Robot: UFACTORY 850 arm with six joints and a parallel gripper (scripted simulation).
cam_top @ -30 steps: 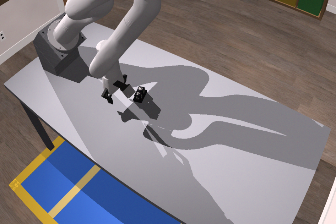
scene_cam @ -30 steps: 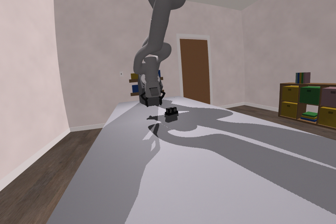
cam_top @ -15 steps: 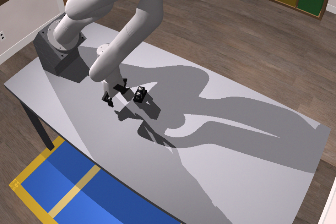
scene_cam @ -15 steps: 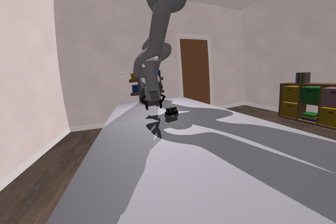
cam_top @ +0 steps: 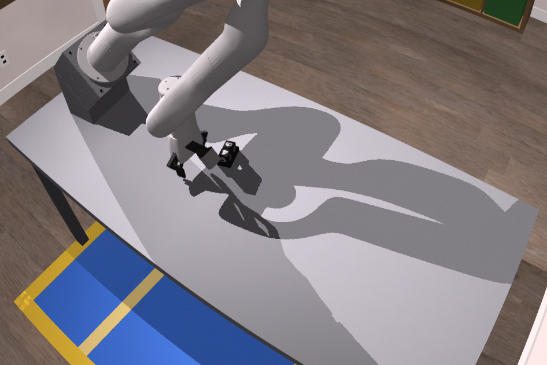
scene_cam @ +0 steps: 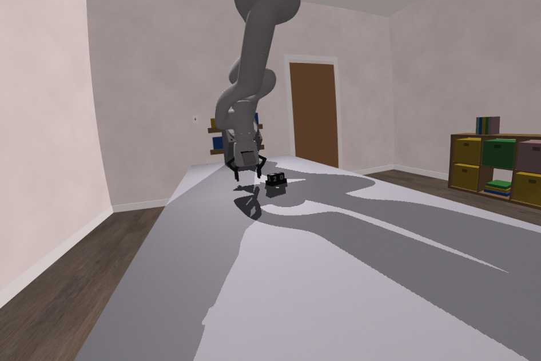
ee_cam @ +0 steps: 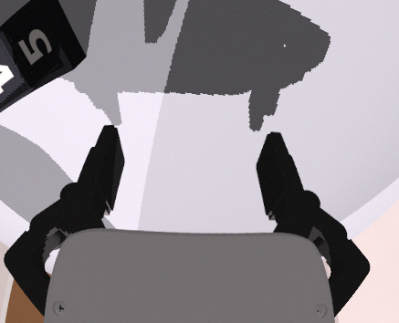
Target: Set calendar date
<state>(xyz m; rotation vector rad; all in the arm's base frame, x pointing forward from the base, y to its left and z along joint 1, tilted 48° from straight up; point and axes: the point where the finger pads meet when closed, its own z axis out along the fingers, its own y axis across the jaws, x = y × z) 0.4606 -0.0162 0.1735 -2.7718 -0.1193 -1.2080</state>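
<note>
Now: the black number cube 10 cm to the left of my hand and 5 cm ahead of it. From my hand the other things lie so: black tray (11 cm to the left, 4 cm ahead, 2 cm below).
</note>
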